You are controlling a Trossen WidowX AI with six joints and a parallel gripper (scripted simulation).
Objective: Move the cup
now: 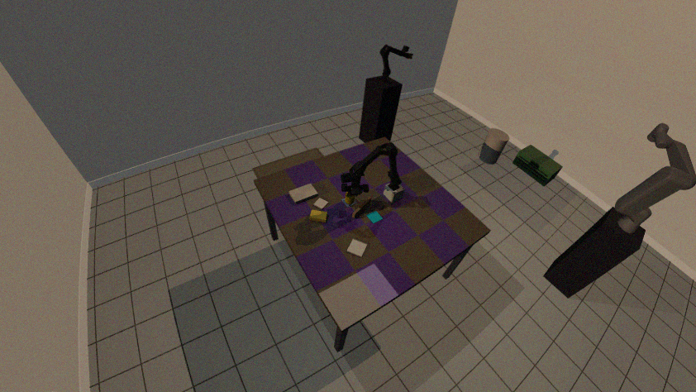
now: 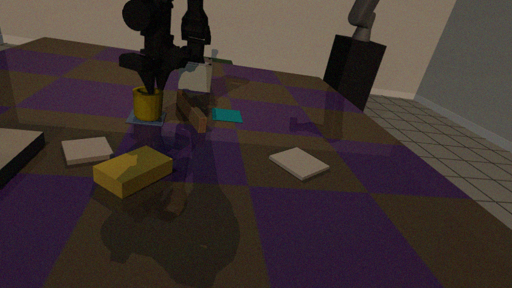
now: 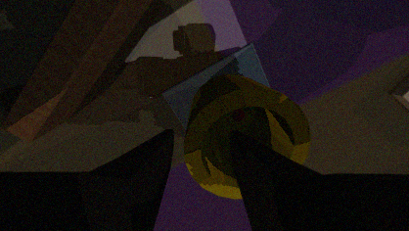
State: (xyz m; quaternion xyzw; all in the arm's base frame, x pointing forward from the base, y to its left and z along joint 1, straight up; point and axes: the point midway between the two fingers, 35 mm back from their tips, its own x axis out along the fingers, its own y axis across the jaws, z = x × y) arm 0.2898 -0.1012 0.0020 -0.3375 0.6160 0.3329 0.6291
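Now: the yellow cup 20 mm ahead of my gripper tip, 20 mm to the right of it and 30 mm below it. From my gripper tip the other things lie so: yellow block (290 mm ahead, 10 mm to the right, 50 mm below); then blue-grey pad (20 mm ahead, 20 mm to the right, 70 mm below); then wooden bar (10 mm behind, 90 mm to the left, 50 mm below).
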